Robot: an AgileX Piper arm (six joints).
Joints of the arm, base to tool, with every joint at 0 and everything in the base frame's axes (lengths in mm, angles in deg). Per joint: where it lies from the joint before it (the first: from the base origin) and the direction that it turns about. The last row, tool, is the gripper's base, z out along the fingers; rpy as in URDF.
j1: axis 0 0 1 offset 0.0 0.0 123.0
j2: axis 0 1 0 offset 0.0 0.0 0.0
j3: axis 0 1 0 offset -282.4 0.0 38.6
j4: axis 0.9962 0 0.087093 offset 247.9 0.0 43.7
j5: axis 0 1 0 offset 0.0 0.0 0.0
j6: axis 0.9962 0 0.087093 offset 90.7 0.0 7.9
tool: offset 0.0 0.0 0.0 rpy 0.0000 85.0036 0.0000
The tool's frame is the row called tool.
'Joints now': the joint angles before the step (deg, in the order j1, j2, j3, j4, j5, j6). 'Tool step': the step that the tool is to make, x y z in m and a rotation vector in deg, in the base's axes. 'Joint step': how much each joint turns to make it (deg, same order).
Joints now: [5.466 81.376 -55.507 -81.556 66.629 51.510]
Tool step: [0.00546 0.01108 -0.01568 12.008 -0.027 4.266]
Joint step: [0.321 -0.001 -0.001 10.129 -7.995 -0.771]
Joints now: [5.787 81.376 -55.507 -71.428 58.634 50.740]
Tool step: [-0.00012 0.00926 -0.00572 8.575 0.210 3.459]
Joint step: [0.052 -1.020 0.001 8.692 -5.542 -3.298]
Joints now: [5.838 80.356 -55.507 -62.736 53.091 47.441]
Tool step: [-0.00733 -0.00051 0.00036 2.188 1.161 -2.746]
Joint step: [0.000 -0.879 -0.001 3.578 2.477 -0.858]
